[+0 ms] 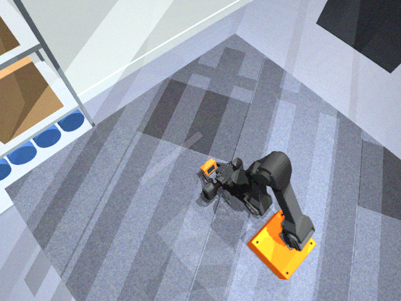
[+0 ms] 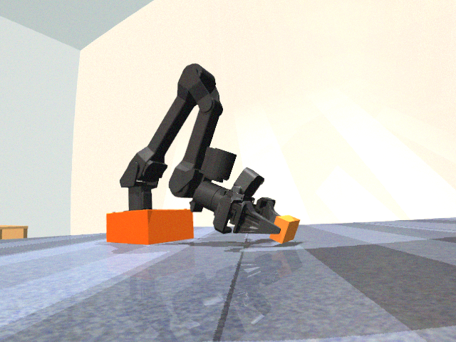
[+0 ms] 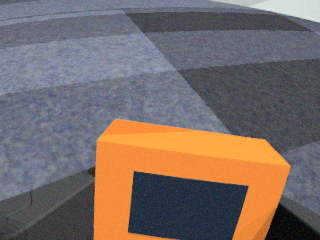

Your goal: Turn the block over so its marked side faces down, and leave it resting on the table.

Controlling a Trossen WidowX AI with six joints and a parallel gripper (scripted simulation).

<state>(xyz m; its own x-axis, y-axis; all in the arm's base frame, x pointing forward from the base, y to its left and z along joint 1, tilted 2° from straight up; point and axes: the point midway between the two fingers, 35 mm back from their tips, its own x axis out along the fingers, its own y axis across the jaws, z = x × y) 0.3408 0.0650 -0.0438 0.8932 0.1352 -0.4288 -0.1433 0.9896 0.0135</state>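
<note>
Right now my gripper tip is 1 cm past the orange block.
</note>
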